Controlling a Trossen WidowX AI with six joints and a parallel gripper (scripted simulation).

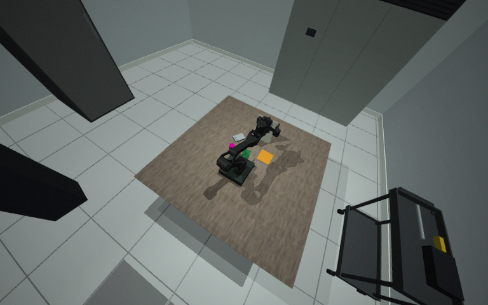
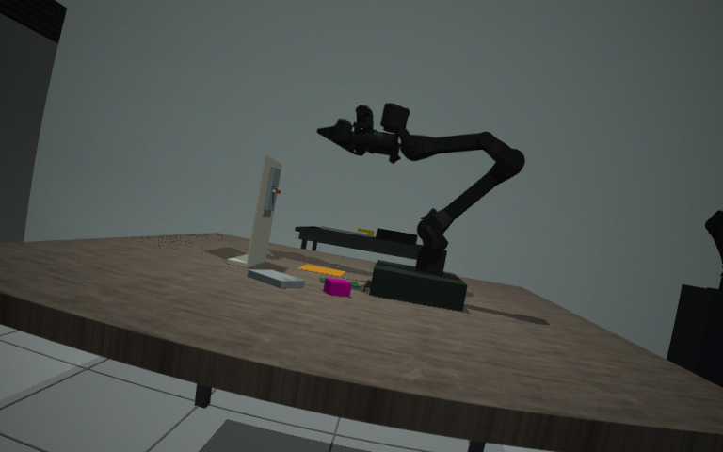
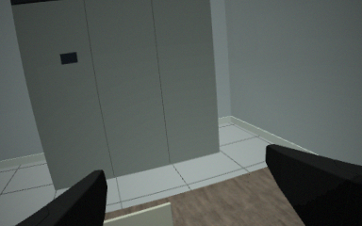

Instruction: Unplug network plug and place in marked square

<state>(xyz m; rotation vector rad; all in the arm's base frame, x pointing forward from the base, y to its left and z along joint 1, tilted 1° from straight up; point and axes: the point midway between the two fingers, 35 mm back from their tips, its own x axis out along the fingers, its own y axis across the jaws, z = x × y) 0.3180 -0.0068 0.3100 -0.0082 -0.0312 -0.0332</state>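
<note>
Now: gripper tip 7 cm short of the network plug, 9 cm to the right of it and 17 cm above it. Also, from my gripper tip: green piece: 15 cm behind, 9 cm to the left, 37 cm below; orange marked square: 4 cm behind, 6 cm to the right, 37 cm below; upright panel: 10 cm ahead, 9 cm to the left, 25 cm below.
</note>
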